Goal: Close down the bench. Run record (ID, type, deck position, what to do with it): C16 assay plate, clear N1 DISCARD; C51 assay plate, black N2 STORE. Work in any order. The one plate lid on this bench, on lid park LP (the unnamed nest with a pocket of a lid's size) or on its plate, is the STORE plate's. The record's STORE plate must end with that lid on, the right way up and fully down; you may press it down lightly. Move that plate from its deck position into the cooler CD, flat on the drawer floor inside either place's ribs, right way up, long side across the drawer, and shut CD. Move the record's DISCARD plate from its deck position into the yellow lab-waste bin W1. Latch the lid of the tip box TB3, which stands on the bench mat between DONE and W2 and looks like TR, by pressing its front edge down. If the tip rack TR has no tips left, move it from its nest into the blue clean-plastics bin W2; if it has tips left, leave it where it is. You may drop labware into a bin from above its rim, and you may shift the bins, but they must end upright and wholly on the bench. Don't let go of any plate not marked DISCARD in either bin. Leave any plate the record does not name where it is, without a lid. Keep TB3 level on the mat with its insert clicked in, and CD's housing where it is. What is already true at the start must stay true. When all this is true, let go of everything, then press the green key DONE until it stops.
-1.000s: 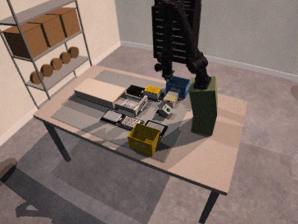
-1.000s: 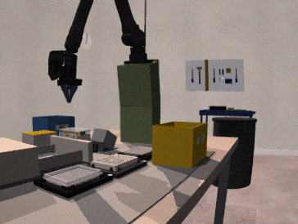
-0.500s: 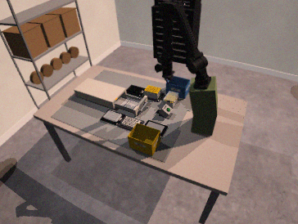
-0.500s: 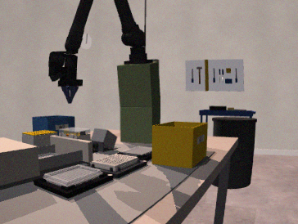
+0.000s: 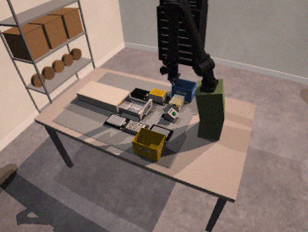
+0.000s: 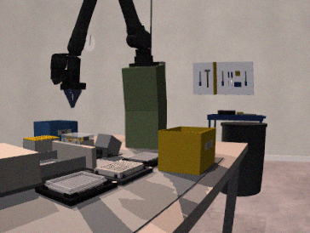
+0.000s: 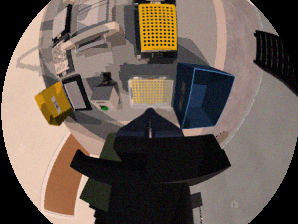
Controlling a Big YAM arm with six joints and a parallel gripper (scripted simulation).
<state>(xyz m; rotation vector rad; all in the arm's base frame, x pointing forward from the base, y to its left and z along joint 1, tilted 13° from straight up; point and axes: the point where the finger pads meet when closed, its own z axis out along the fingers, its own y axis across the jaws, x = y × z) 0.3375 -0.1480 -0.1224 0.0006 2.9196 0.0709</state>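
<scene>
My hand is 3 cm past the tip box TB3 and 15 cm above it. The rest, counted from my hand: DONE key block (5 cm behind, 15 cm to the left, 14 cm below); yellow-topped tip rack TR (15 cm ahead, 2 cm to the right, 14 cm below); green key DONE (7 cm behind, 15 cm to the left, 13 cm below).
</scene>
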